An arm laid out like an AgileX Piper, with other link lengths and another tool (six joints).
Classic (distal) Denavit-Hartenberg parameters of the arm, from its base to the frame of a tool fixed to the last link. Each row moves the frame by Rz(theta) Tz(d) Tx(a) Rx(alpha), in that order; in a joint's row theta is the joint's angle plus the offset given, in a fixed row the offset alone. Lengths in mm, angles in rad.
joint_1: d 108.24; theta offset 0; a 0; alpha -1.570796
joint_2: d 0; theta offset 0.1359; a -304.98; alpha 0
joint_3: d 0; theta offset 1.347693; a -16.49; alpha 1.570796
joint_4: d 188.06; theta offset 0; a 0; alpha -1.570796
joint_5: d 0; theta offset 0; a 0; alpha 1.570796
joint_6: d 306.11; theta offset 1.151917; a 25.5; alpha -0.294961
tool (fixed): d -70.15; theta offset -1.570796; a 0; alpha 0
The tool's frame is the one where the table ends.
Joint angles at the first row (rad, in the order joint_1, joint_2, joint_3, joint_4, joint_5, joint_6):
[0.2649, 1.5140, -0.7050, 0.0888, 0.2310, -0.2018]
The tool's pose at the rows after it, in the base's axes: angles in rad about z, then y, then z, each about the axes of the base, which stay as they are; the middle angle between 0 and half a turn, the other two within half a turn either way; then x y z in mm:
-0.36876, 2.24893, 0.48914, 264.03, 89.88, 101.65
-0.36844, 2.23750, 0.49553, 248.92, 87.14, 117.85
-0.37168, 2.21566, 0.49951, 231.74, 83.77, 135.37
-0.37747, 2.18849, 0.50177, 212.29, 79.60, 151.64
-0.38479, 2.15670, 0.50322, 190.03, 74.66, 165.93
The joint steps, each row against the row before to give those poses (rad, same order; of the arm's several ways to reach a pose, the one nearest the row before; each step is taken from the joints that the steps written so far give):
[-0.0001, -0.0671, -0.0089, -0.0023, 0.0713, 0.0013]
[0.0000, -0.0863, -0.0090, -0.0025, 0.0844, 0.0015]
[0.0001, -0.0991, -0.0083, -0.0021, 0.0859, 0.0017]
[-0.0001, -0.1065, -0.0051, -0.0020, 0.0843, 0.0016]
[0.0001, -0.1156, -0.0016, -0.0013, 0.0850, 0.0018]

